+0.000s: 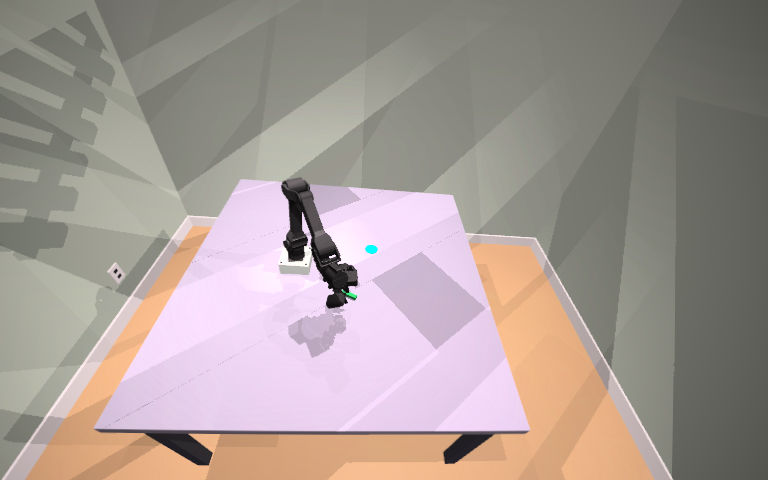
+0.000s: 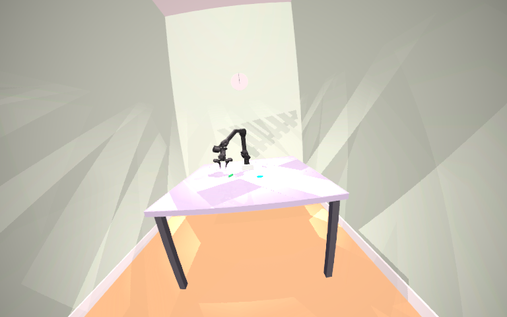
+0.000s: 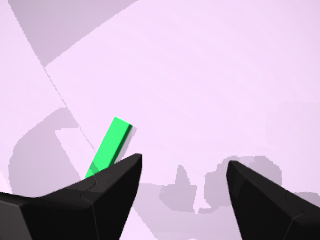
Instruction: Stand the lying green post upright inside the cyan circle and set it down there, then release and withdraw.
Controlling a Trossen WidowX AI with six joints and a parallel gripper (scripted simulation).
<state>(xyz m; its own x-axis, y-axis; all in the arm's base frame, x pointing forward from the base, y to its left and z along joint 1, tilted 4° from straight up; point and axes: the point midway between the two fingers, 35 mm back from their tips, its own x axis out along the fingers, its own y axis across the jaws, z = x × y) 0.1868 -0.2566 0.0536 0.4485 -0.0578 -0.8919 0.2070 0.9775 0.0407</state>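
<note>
Right now my gripper tip is 1 cm short of the green post, 7 cm to the right of it and 7 cm above it. Round my gripper tip: cyan circle: 15 cm ahead, 33 cm to the left, 8 cm below.
</note>
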